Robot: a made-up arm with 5 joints.
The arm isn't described. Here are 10 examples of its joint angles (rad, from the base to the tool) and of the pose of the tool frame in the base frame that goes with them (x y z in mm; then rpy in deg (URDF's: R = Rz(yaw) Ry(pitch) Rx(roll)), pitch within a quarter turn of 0, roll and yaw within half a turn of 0).
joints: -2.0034 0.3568 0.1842 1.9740 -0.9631
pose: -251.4 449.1 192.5 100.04 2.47 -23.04
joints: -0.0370 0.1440 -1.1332 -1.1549 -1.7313
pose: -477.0 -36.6 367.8 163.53 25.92 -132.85
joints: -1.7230 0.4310 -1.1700 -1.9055 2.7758
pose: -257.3 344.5 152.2 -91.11 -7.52 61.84
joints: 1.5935 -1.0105 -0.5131 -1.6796 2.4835
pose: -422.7 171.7 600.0 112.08 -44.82 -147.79
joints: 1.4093 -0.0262 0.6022 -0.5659 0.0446
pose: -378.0 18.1 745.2 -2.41 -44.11 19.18
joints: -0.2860 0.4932 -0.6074 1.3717 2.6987
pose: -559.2 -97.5 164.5 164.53 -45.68 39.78
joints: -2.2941 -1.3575 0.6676 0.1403 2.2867
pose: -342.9 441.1 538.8 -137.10 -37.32 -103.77
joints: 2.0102 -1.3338 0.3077 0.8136 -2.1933
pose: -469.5 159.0 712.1 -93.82 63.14 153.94
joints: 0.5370 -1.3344 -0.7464 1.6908 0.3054
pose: -637.8 141.3 437.9 -85.59 -0.78 10.94
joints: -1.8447 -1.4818 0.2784 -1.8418 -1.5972
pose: -322.7 381.6 594.3 82.19 55.19 115.90
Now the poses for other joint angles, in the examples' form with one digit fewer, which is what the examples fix.
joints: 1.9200 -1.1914 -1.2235 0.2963 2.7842
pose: -401 210 671 -146.4 -25.2 -137.5
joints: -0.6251 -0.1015 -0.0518 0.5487 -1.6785
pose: -476 102 209 47.1 -48.4 -126.8
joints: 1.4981 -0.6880 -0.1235 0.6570 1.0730
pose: -458 138 762 -15.3 56.1 12.9
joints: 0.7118 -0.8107 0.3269 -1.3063 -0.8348
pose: -443 91 508 -143.3 -53.0 -177.2
